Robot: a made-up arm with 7 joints. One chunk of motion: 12 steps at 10 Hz.
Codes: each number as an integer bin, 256 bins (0 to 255) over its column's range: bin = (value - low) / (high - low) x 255, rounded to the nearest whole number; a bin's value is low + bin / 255 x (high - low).
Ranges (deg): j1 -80.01..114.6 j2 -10..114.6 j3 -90.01..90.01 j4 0..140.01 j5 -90.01..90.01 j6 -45.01..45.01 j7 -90.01..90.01
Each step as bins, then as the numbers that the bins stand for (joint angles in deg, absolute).
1 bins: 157 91 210 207 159 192 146
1 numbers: 39.81 34.47 58.24 113.66 22.24 22.77 13.06
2 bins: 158 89 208 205 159 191 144
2 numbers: 40.57 33.49 56.83 112.56 22.24 22.42 11.65
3 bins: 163 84 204 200 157 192 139
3 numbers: 44.39 31.04 54.01 109.81 20.83 22.77 8.12
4 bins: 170 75 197 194 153 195 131
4 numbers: 49.73 26.65 49.06 106.52 18.00 23.83 2.47
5 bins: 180 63 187 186 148 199 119
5 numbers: 57.36 20.78 42.00 102.12 14.47 25.24 -6.00
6 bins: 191 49 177 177 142 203 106
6 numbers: 65.76 13.94 34.95 97.18 10.24 26.65 -15.18
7 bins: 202 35 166 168 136 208 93
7 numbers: 74.15 7.10 27.18 92.24 6.00 28.42 -24.36
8 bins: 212 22 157 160 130 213 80
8 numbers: 81.78 0.75 20.83 87.85 1.76 30.18 -33.53
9 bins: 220 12 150 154 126 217 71
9 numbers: 87.89 -4.14 15.88 84.56 -1.06 31.60 -39.89
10 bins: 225 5 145 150 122 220 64
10 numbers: 91.70 -7.56 12.35 82.36 -3.88 32.65 -44.83
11 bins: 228 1 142 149 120 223 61
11 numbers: 93.99 -9.51 10.24 81.81 -5.29 33.71 -46.95
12 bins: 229 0 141 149 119 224 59
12 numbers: 94.76 -10.00 9.53 81.81 -6.00 34.07 -48.36
